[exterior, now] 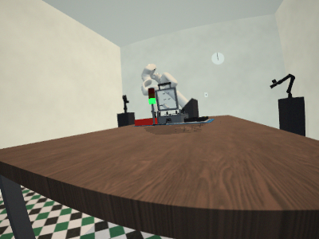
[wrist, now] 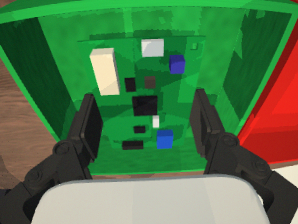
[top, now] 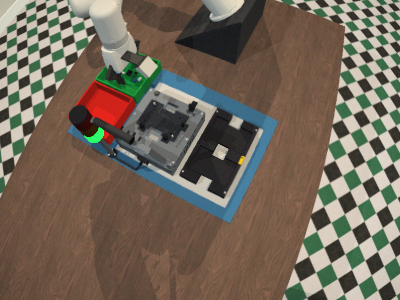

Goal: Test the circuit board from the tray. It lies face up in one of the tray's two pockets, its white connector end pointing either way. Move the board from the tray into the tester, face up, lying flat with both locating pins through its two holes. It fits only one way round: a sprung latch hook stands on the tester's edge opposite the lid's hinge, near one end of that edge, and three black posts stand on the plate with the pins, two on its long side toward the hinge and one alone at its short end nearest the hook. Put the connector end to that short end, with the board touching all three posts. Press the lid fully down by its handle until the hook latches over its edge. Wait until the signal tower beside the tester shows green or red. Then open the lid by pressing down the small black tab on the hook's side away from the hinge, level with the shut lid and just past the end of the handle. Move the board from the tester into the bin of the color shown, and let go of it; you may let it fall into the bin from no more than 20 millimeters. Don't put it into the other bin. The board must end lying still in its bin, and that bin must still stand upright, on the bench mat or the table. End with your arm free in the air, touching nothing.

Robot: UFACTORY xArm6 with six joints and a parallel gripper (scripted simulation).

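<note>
The green bin lies 20 mm below my hand. Also, from my hand: black nest 140 mm ahead, 190 mm to the left, 30 mm above; red bin 150 mm ahead, 20 mm to the right, 20 mm below; green circuit board 10 mm below.
</note>
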